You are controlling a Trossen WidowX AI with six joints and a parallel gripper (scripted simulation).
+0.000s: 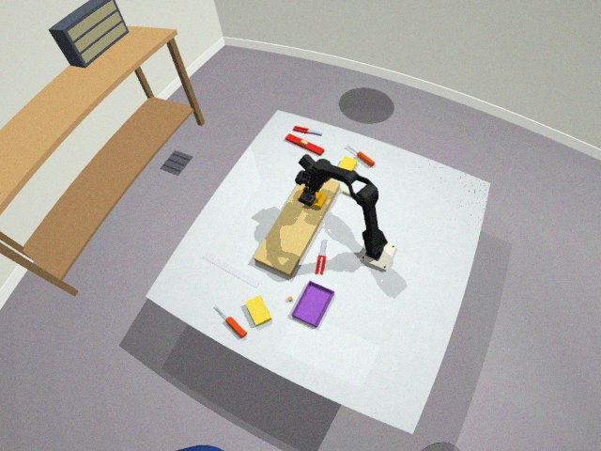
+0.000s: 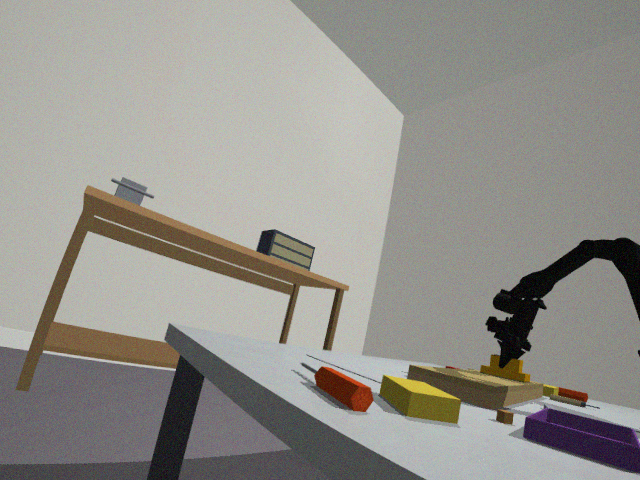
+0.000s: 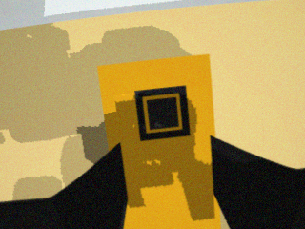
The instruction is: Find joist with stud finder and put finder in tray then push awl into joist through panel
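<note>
Right now my gripper tip is 250 mm past the purple tray, 440 mm to the right of it and 50 mm above it. The rest, counted from my gripper tip: red level: 210 mm ahead, 320 mm to the right, 50 mm below; awl: 180 mm behind, 120 mm to the right, 60 mm below; stud finder: 10 mm ahead, 20 mm above.
</note>
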